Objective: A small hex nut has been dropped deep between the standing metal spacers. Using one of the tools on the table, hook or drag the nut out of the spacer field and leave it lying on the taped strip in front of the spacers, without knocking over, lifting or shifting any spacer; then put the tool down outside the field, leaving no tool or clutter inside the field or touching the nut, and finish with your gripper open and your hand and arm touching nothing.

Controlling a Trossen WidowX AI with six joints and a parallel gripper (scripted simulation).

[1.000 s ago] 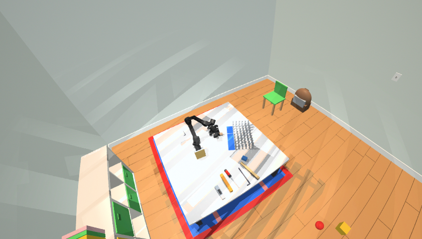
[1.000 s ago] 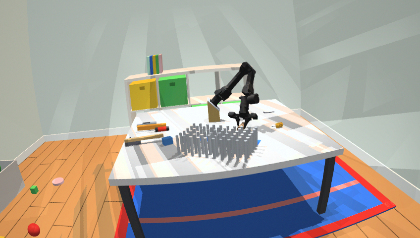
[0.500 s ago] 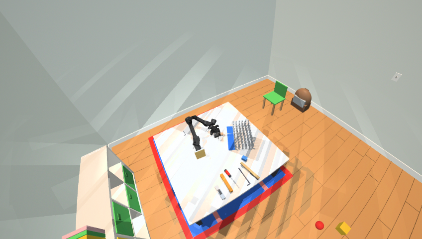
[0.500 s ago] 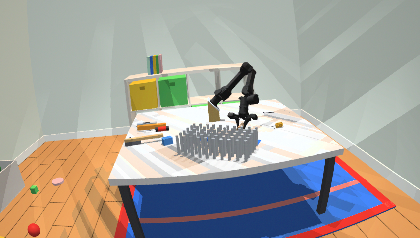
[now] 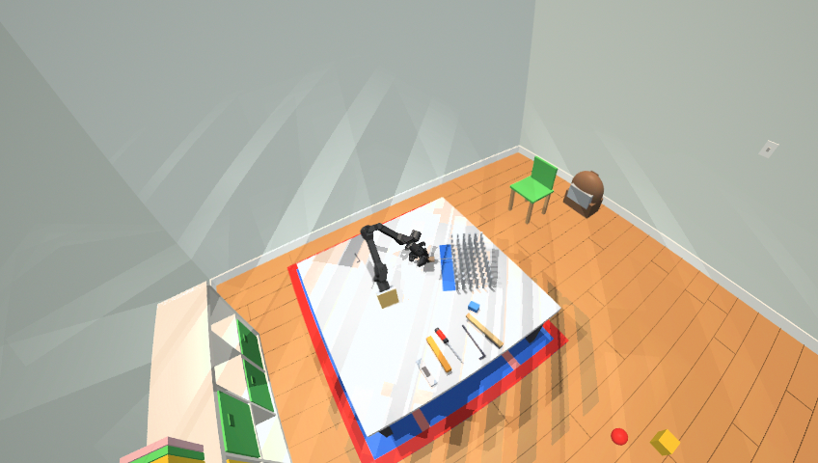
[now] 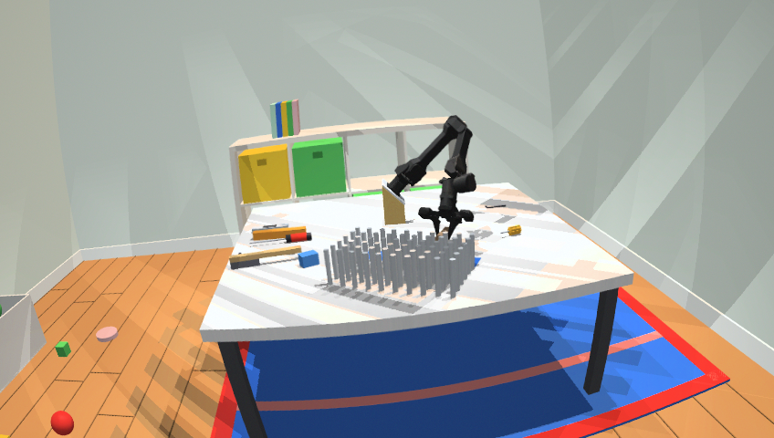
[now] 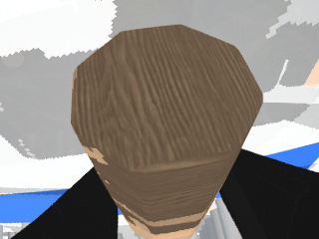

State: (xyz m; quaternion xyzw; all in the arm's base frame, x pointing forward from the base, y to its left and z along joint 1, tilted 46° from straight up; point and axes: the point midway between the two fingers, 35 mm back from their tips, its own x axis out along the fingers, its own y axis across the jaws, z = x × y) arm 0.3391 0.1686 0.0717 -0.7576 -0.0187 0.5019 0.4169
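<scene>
Now: the blue taped strip 90 mm ahead of my gripper tip, 80 mm to the right of it and 30 mm below it. From my gripper tip the other things lie so: blue block: 90 mm ahead, 440 mm to the right, 10 mm below; then yellow-handled tool: 70 mm behind, 260 mm to the left, 10 mm below; then wooden-handled hook tool: 90 mm ahead, 40 mm to the right.
</scene>
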